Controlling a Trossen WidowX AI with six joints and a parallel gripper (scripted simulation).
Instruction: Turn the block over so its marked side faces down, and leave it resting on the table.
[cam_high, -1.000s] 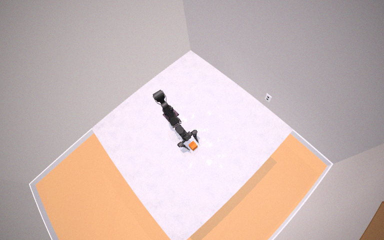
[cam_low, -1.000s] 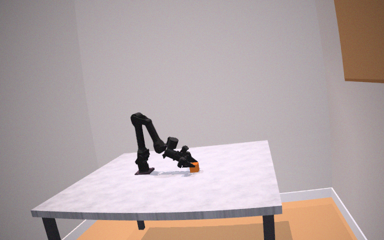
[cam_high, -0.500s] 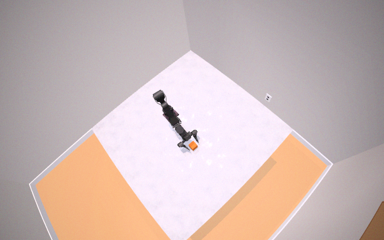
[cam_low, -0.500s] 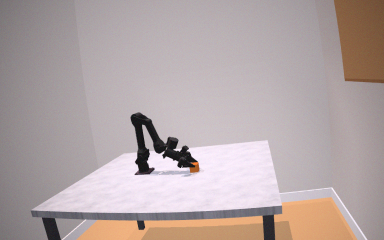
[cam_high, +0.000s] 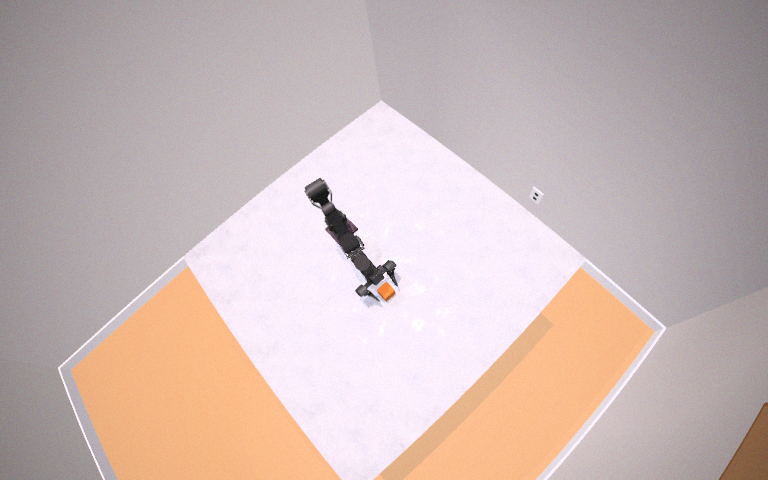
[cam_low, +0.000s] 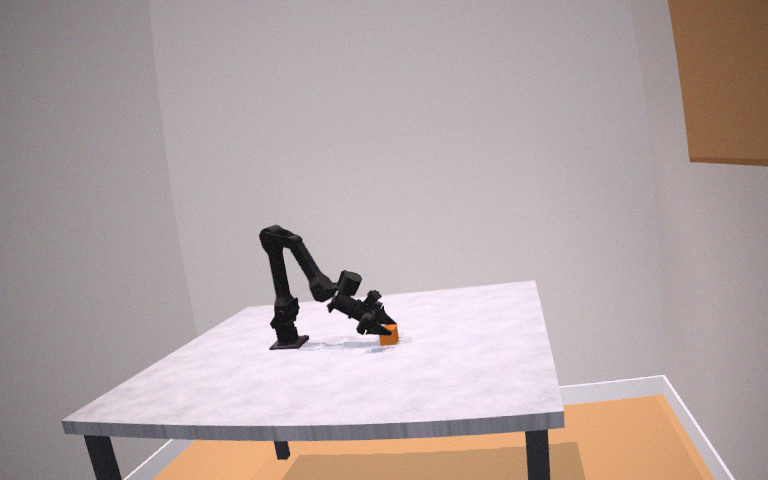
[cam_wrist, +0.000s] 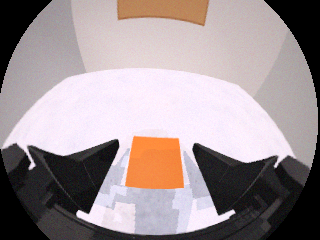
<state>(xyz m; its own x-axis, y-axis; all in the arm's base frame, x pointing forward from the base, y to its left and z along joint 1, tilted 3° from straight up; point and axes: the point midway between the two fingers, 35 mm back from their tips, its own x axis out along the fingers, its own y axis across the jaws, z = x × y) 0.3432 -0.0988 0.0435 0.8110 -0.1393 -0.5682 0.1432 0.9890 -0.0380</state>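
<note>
The orange block lies 3 cm behind my gripper tip, 1 cm to the left of it and 2 cm below it.
</note>
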